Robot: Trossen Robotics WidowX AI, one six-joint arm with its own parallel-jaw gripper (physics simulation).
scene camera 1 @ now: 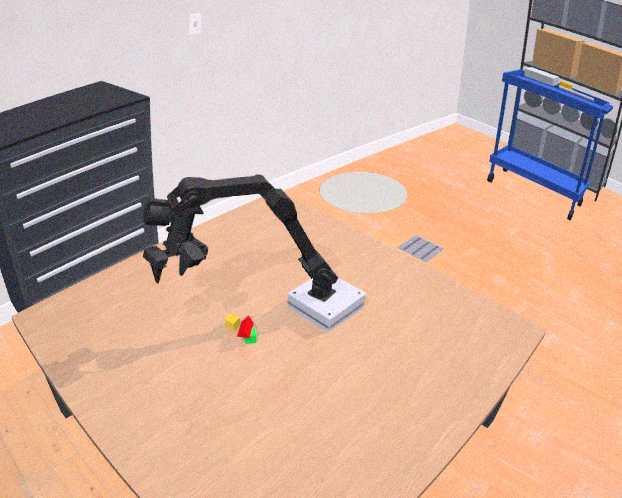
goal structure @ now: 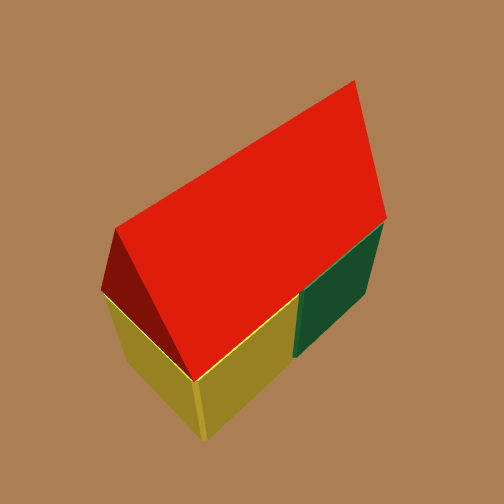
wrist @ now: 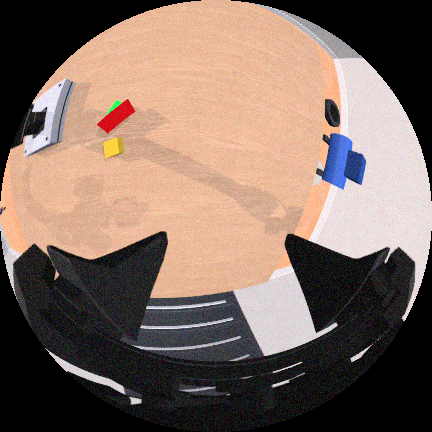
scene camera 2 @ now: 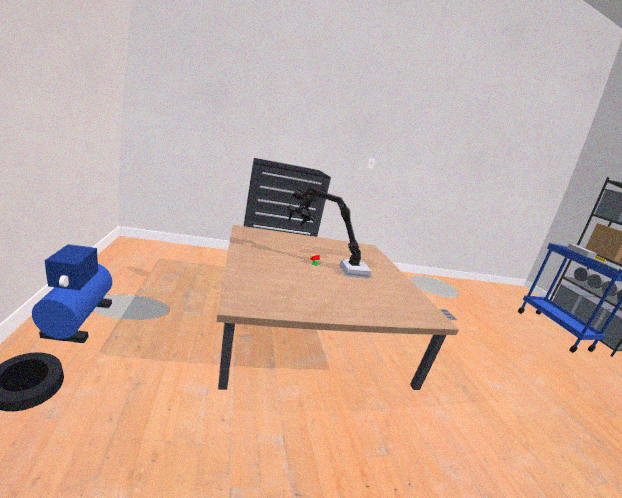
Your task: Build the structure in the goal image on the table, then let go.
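Observation:
A red block looks long from above and has a pointed top in scene camera 1. It overlaps a green block and appears to rest on it, seemingly tilted. The red block hides much of the green one, so the exact contact is unclear. A yellow block stands on the table beside them, with a small gap from the red block in the wrist view. My gripper is open and empty, high above the table and away from the blocks.
The arm's white base stands on the table near the blocks. A dark drawer cabinet stands behind the table. A blue cart stands on the floor to the right. A blue compressor stands at the left in scene camera 2.

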